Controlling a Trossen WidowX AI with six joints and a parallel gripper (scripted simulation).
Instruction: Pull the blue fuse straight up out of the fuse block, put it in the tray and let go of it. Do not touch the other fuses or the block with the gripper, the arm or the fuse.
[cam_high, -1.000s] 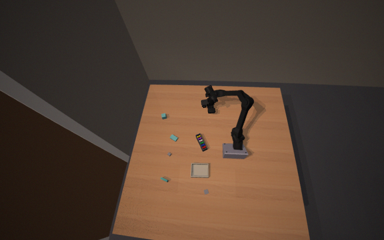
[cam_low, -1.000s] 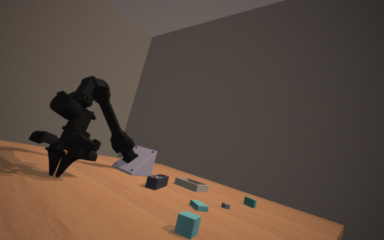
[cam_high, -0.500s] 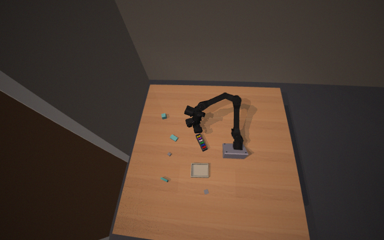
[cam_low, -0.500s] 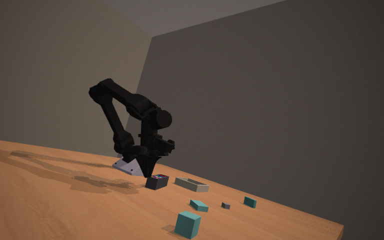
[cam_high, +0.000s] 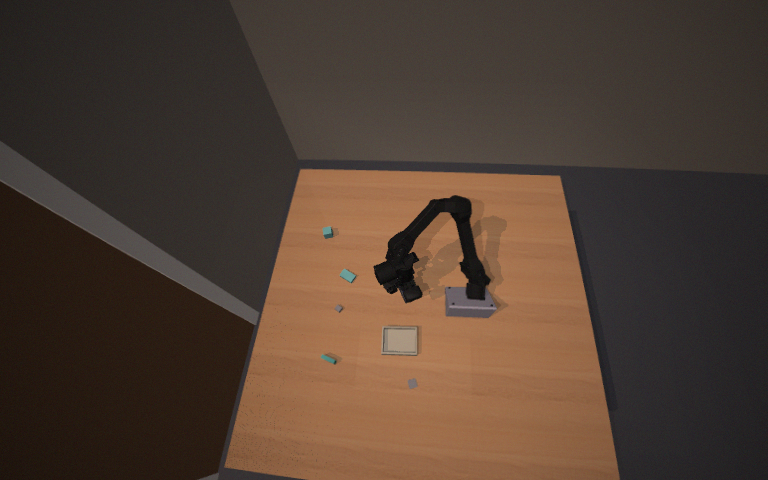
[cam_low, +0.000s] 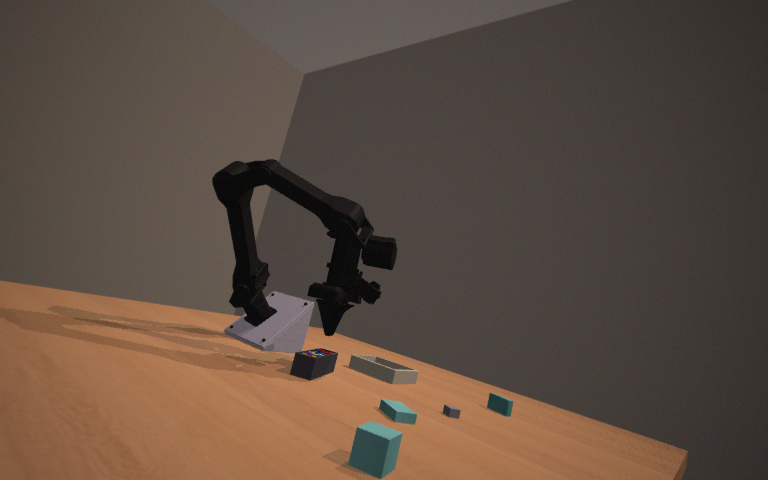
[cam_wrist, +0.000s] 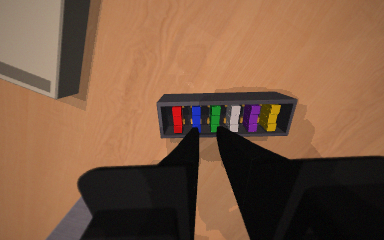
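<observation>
The shallow grey tray lies 10 mm behind my gripper tip, 200 mm to the left of it and 70 mm below it.
</observation>
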